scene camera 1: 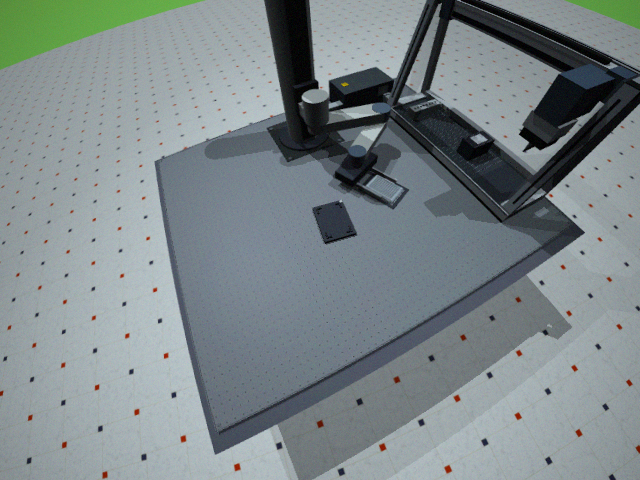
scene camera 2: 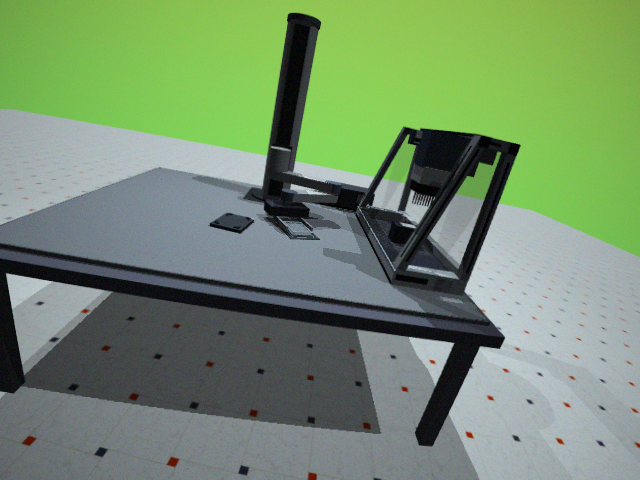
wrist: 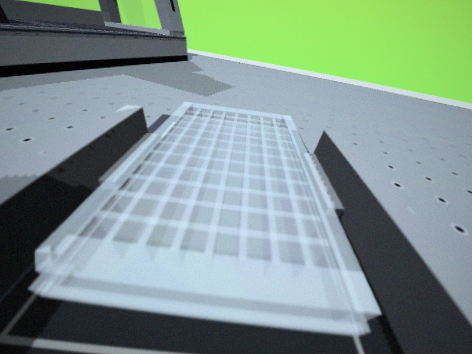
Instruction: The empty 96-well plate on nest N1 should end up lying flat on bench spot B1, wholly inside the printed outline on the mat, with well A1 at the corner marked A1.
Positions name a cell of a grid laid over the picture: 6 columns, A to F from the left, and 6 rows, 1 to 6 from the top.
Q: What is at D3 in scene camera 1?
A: A dark nest block.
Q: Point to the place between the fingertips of my gripper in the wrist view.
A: C3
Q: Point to a dark flat pad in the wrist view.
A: A6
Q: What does my gripper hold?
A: A clear well plate.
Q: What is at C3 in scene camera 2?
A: My gripper.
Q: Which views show my gripper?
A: Scene camera 1, scene camera 2 and the wrist view: all of them.
